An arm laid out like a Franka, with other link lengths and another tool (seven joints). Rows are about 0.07 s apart.
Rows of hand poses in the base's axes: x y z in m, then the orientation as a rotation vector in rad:
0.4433 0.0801 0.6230 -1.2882 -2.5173 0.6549
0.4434 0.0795 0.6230 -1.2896 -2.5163 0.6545
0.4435 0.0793 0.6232 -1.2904 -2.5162 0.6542
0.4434 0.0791 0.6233 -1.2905 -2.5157 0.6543
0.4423 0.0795 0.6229 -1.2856 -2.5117 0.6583
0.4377 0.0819 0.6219 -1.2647 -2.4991 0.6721
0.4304 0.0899 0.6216 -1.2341 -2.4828 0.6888
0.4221 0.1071 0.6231 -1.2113 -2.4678 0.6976
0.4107 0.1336 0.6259 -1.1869 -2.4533 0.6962
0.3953 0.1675 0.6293 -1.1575 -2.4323 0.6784
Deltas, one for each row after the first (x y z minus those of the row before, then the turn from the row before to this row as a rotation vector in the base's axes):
0.0001 -0.0006 0.0000 0.0001 0.0000 -0.0012
0.0001 -0.0002 0.0002 0.0000 -0.0004 -0.0005
-0.0001 -0.0002 0.0001 0.0000 0.0003 -0.0003
-0.0011 0.0004 -0.0004 -0.0006 0.0061 0.0010
-0.0046 0.0024 -0.0010 -0.0015 0.0220 0.0062
-0.0073 0.0080 -0.0003 -0.0004 0.0300 0.0098
-0.0083 0.0172 0.0015 0.0025 0.0241 0.0056
-0.0114 0.0265 0.0028 0.0099 0.0234 0.0051
-0.0154 0.0339 0.0034 0.0237 0.0293 0.0020

